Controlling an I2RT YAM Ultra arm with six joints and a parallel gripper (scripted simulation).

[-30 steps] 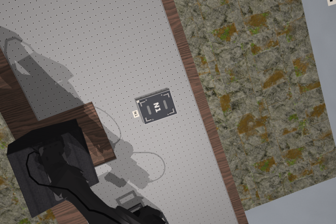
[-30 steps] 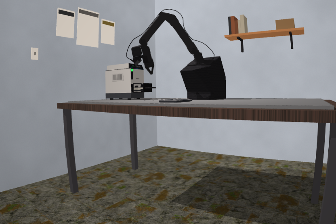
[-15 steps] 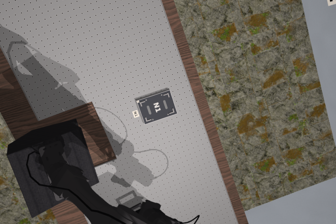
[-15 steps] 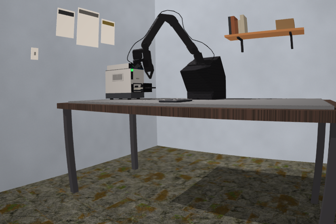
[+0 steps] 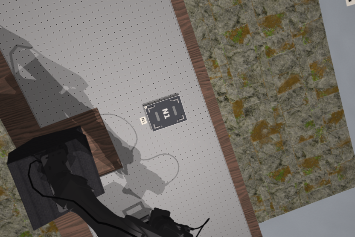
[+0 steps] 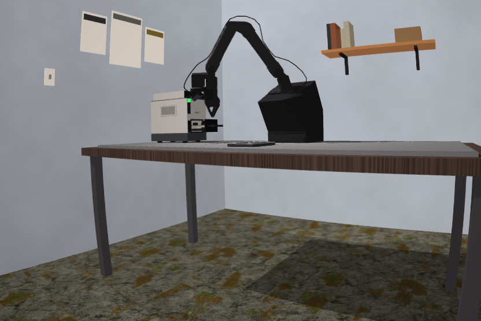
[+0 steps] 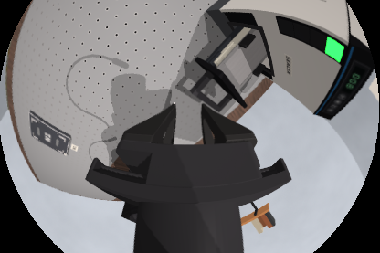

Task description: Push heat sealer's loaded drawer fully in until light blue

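Now: the sealer drawer 5 cm behind my hand, 14 cm to the right of it and 7 cm below it. Also, from my hand: label tag: 4 cm ahead, 37 cm to the left, 15 cm below.
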